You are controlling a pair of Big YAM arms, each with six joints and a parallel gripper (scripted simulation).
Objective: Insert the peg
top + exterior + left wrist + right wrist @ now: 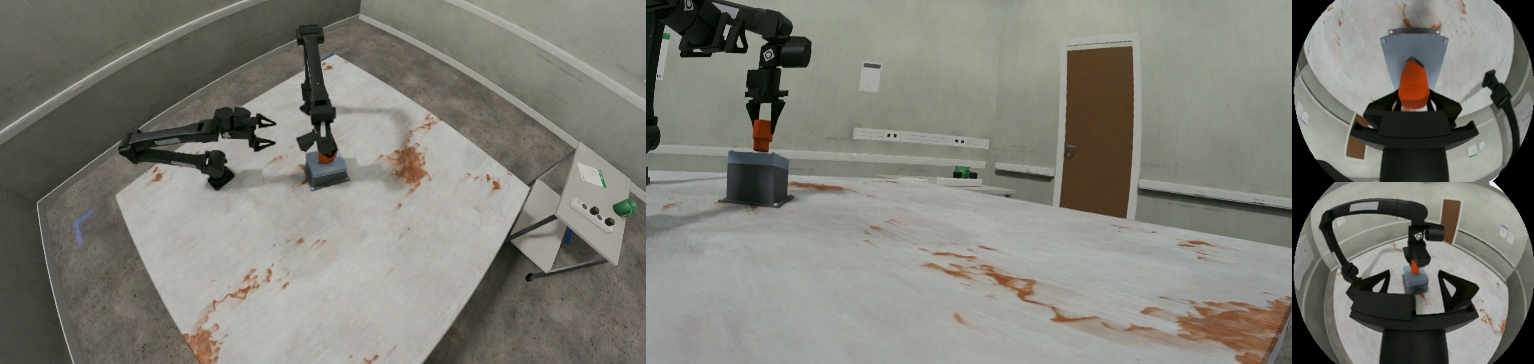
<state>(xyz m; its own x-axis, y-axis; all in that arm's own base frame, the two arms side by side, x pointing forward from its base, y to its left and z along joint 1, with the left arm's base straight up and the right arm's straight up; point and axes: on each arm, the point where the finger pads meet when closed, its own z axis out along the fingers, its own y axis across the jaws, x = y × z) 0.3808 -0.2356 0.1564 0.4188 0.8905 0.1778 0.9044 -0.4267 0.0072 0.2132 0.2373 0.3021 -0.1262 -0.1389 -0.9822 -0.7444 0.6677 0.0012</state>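
Observation:
My left hand is 7 cm above the blue-grey plate, 1 cm to the left of it and 1 cm past it. From my left hand the other things lie so: orange peg 2 cm below, 1 cm to the right.

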